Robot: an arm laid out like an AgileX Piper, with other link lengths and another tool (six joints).
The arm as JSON. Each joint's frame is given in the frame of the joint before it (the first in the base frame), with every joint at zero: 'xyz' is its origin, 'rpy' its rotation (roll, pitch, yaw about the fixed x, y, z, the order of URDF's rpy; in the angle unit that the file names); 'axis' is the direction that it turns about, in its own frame. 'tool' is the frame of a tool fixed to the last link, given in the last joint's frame.
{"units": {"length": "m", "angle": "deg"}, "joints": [
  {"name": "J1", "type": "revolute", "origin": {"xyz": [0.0, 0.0, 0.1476], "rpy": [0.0, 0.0, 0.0]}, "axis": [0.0, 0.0, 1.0]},
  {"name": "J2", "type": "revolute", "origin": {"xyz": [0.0, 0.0, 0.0], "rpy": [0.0, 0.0, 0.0]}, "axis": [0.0, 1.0, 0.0]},
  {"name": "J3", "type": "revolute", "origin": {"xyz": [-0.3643, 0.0, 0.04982], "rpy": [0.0, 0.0, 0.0]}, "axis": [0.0, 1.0, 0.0]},
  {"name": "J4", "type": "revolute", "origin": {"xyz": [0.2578, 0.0, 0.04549], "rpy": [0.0, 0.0, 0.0]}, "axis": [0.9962, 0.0, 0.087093]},
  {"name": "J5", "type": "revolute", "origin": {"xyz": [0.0, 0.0, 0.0], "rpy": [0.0, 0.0, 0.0]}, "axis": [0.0, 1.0, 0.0]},
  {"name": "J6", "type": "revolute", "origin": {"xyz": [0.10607, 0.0, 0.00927], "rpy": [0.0, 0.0, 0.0]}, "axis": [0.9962, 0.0, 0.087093]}
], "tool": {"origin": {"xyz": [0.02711, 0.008, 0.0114], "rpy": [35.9, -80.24, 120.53]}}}
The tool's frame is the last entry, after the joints.
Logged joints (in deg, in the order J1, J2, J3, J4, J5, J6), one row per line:
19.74, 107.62, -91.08, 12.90, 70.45, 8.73
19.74, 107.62, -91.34, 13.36, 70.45, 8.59
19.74, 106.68, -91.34, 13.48, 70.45, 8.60
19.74, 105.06, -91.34, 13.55, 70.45, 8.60
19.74, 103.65, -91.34, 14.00, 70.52, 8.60
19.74, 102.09, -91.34, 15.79, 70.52, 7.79
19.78, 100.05, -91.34, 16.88, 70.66, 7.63
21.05, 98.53, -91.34, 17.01, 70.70, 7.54
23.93, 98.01, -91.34, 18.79, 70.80, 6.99
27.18, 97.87, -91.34, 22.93, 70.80, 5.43
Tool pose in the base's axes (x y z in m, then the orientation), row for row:
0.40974, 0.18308, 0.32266, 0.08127, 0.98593, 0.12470, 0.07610
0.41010, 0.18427, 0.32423, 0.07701, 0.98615, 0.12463, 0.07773
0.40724, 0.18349, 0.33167, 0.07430, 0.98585, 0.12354, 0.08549
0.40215, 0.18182, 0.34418, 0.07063, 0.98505, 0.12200, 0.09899
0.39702, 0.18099, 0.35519, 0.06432, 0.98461, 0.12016, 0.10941
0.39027, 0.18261, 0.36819, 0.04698, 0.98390, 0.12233, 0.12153
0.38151, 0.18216, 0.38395, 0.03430, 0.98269, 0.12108, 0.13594
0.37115, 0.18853, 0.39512, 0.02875, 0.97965, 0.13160, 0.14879
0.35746, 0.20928, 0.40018, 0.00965, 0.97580, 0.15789, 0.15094
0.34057, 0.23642, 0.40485, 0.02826, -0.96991, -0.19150, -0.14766
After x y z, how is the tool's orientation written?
As a quaternion, w x y z.
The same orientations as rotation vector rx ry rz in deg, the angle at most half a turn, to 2 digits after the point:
168.83, 21.35, 13.03
169.30, 21.40, 13.34
169.52, 21.24, 14.70
169.75, 21.02, 17.06
170.32, 20.79, 18.93
171.99, 21.38, 21.24
173.12, 21.33, 23.95
173.18, 23.26, 26.30
174.57, 28.25, 27.00
-171.51, -33.86, -26.11

